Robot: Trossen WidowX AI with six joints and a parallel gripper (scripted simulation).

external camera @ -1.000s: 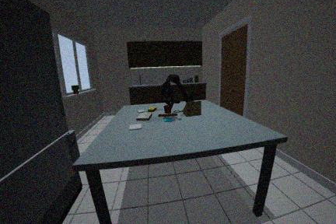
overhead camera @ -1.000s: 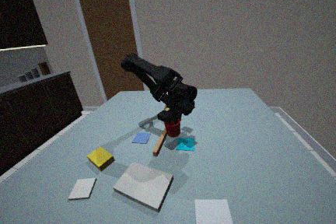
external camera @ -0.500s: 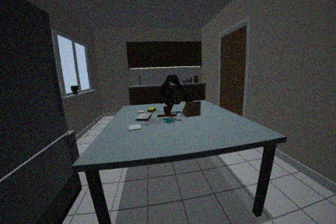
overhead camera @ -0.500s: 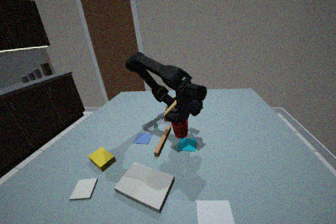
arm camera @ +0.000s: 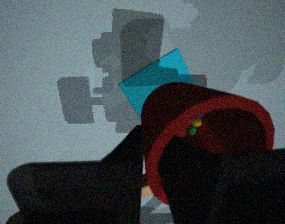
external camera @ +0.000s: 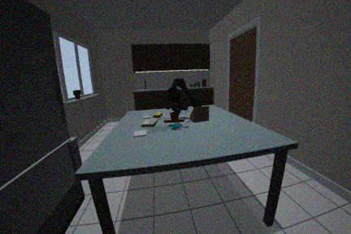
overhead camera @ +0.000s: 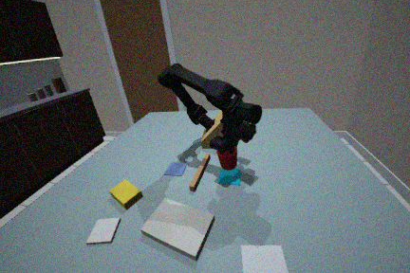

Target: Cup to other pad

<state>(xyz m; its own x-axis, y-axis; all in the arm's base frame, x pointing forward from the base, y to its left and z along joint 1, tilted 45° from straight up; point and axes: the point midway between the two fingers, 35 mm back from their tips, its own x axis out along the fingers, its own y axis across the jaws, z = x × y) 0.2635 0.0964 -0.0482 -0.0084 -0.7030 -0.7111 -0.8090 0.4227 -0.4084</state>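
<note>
Right now my gripper tip is 3 cm short of the cyan pad, 2 cm to the left of it and 10 cm above it. From my gripper tip the other things lie so: wooden stick 13 cm to the right, 9 cm below; then red cup 2 cm ahead, 2 cm to the right; then blue pad 2 cm behind, 25 cm to the right, 10 cm below.
</note>
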